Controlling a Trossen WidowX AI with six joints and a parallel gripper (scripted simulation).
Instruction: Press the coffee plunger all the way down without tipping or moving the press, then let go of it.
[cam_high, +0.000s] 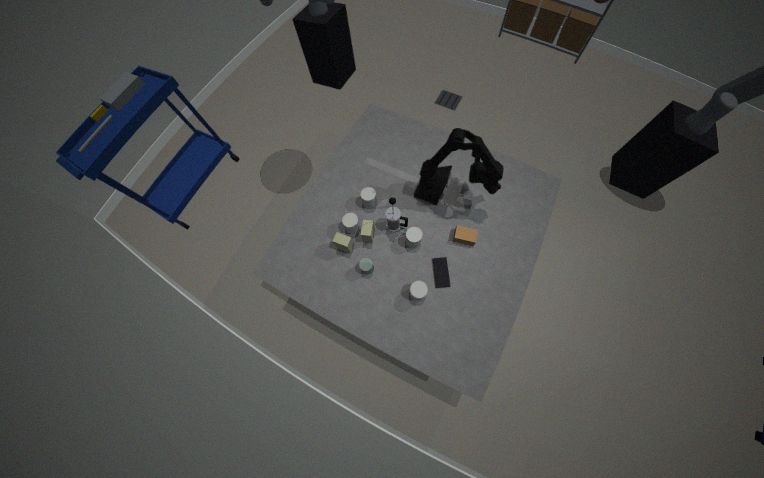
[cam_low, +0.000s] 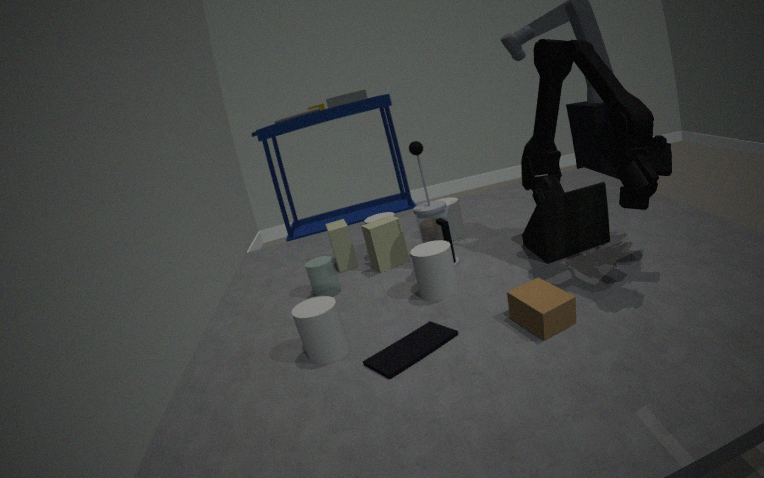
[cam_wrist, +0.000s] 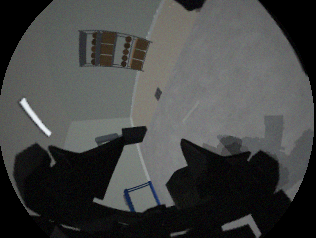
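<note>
The coffee press lies 450 mm ahead of my gripper tip, 230 mm to the right of it and 30 mm below it. Round my gripper tip: flat black slab: 580 mm ahead, 80 mm to the left, 160 mm below; pale green cylinder: 720 mm ahead, 260 mm to the right, 130 mm below; orange box: 360 mm ahead, 120 mm to the left, 140 mm below.
</note>
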